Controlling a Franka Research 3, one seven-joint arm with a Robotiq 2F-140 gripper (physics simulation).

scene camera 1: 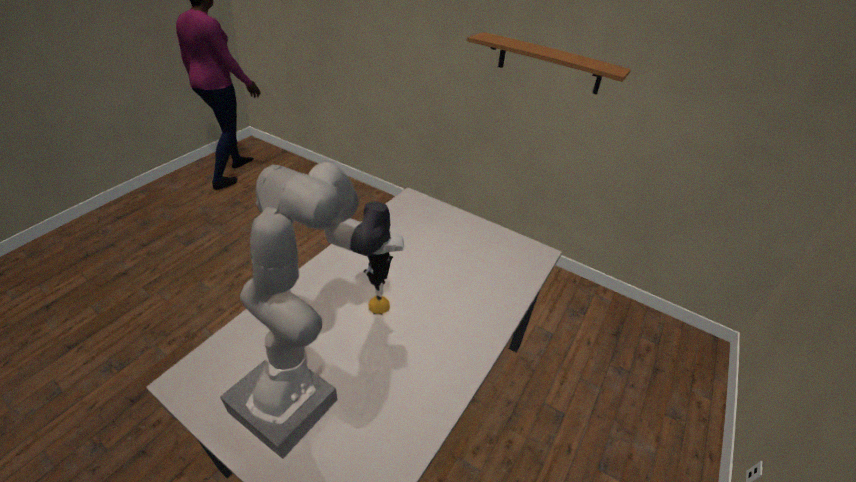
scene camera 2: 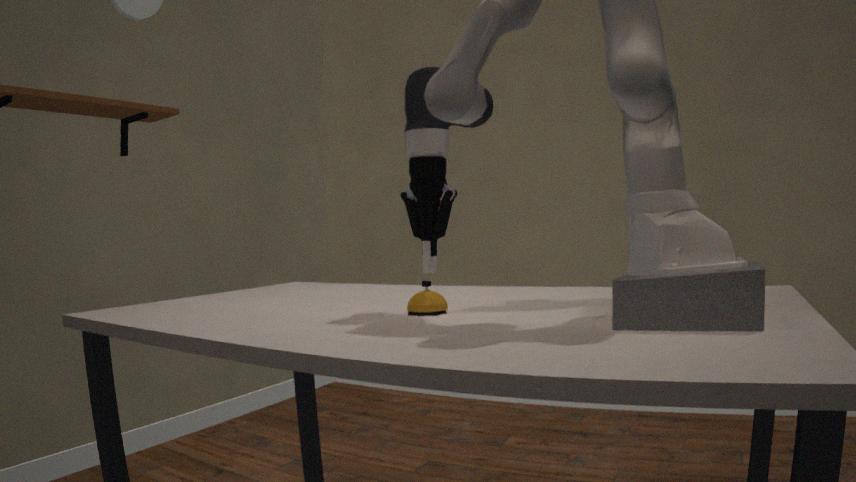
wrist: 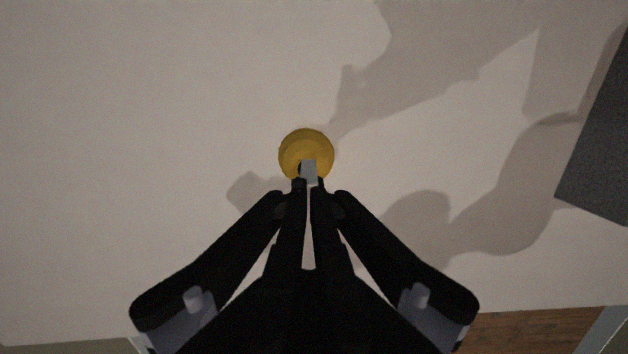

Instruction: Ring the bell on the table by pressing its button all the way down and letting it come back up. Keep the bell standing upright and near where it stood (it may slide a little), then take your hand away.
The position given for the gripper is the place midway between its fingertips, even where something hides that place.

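Observation:
The gripper (scene camera 2: 429,272) is in view, and it can also be seen in scene camera 1 (scene camera 1: 379,294) and in the wrist view (wrist: 308,170). A yellow dome bell (scene camera 2: 425,303) is in view as well, and the wrist view shows the bell too (wrist: 305,143).

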